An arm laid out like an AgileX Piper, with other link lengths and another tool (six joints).
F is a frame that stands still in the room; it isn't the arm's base.
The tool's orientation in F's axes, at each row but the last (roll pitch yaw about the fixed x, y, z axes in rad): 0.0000, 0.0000, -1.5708; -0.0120, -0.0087, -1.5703; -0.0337, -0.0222, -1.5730; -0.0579, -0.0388, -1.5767; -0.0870, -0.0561, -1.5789; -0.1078, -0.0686, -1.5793; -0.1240, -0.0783, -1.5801
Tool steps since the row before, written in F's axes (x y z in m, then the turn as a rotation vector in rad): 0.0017, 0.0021, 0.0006, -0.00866, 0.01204, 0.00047; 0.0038, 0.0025, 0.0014, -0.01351, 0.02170, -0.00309; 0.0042, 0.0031, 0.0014, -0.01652, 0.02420, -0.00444; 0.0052, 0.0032, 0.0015, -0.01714, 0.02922, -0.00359; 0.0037, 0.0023, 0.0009, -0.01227, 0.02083, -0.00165; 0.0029, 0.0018, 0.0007, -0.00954, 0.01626, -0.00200; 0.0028, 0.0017, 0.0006, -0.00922, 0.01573, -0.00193
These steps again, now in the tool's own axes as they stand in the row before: -0.0021, 0.0017, 0.0006, -0.01204, -0.00866, 0.00047; -0.0025, 0.0038, 0.0015, -0.02173, -0.01346, -0.00306; -0.0031, 0.0041, 0.0016, -0.02426, -0.01643, -0.00446; -0.0032, 0.0051, 0.0019, -0.02924, -0.01714, -0.00346; -0.0023, 0.0036, 0.0013, -0.02079, -0.01235, -0.00156; -0.0018, 0.0028, 0.0011, -0.01628, -0.00953, -0.00192; -0.0017, 0.0027, 0.0011, -0.01575, -0.00921, -0.00185
